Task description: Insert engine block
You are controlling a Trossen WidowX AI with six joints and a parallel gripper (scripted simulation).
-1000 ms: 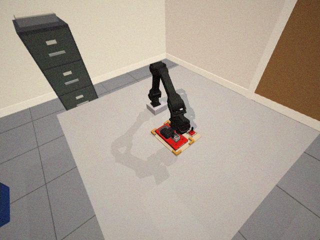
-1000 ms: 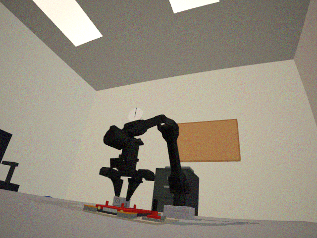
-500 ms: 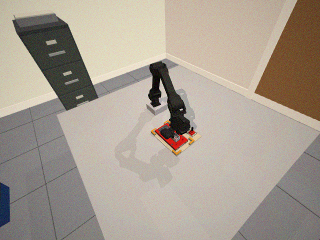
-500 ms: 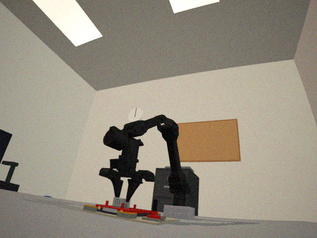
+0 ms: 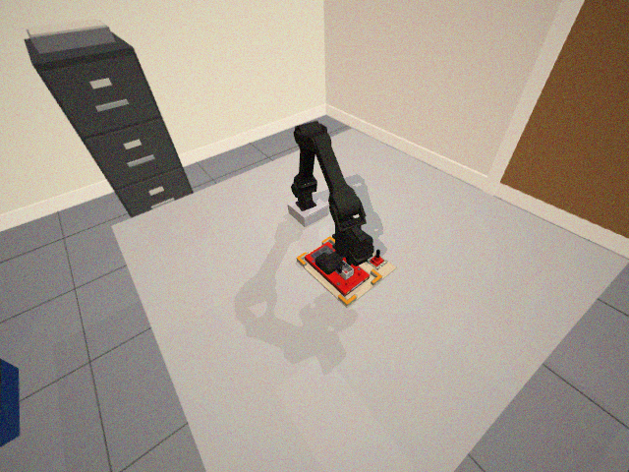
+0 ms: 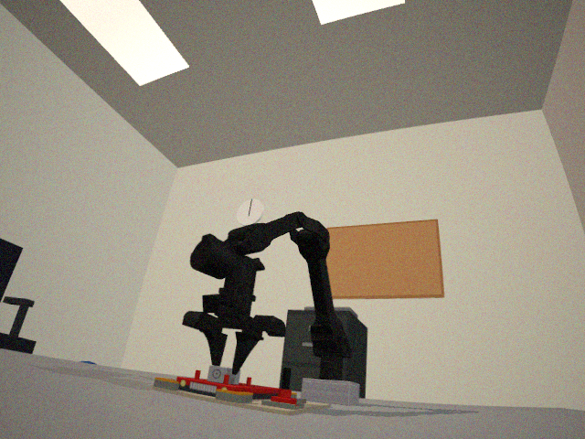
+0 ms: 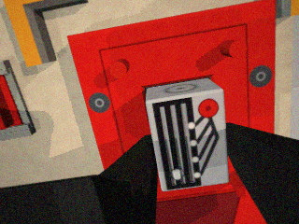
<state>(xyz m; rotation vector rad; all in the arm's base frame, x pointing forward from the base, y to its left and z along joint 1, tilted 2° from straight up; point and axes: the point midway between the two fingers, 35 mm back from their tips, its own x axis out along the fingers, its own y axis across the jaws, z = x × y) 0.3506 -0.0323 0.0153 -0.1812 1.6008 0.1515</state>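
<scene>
Right now the grey engine block is 10 mm below my gripper tip.
</scene>
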